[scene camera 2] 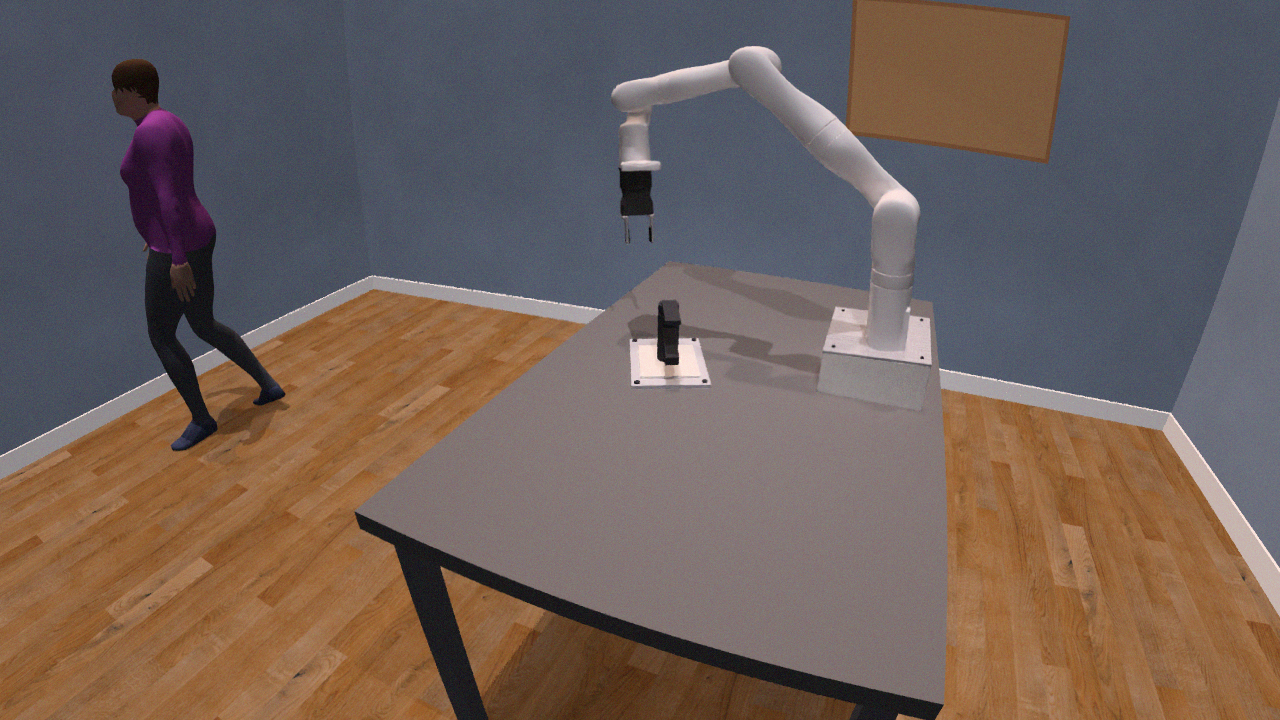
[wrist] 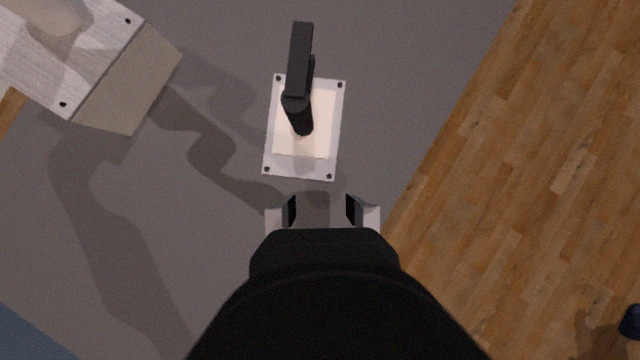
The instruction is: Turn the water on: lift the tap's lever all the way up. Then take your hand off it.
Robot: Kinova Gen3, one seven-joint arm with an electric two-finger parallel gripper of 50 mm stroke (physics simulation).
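Places are measured from the arm's base along level axes (x ahead, y left, z up), in centimetres.
Where they show: gripper, fingertip midpoint: (scene camera 2: 639,242) (wrist: 320,205); arm's base, origin of the base link: (scene camera 2: 885,342) (wrist: 60,12).
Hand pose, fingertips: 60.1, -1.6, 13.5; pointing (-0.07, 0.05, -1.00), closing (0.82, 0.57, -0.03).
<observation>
Each offset is from my fingertips to the top centre of the thing, as dx, dy, dz. "*": to the spot under its first point. Level surfaces: height alone.
A black tap {* -13.3, +16.2, -16.0} (scene camera 2: 663,338) (wrist: 302,122) stands upright on a white square plate {-12.2, +10.8, -23.5} (scene camera 2: 671,382) (wrist: 269,145) with a dark screw at each corner. Its flat dark lever {-14.9, +16.1, -9.1} (scene camera 2: 671,315) (wrist: 300,59) extends from the top of the column, over the spout {-15.3, +17.0, -14.8} (scene camera 2: 670,356) (wrist: 312,67). The lever's exact tilt is hard to tell. My gripper (scene camera 2: 639,238) (wrist: 320,205) is open and empty, pointing down. It hangs well above the table, higher than the tap and behind it in the scene view. In the wrist view the fingertips show below the plate. Nothing touches the lever.
The grey table {dz -24.7} (scene camera 2: 698,501) (wrist: 210,30) carries the arm's metal base box (scene camera 2: 872,376) (wrist: 132,82), to the tap's right in the scene view. The table's edge runs right of the tap in the wrist view. A person (scene camera 2: 165,188) in purple is on the floor at the left.
</observation>
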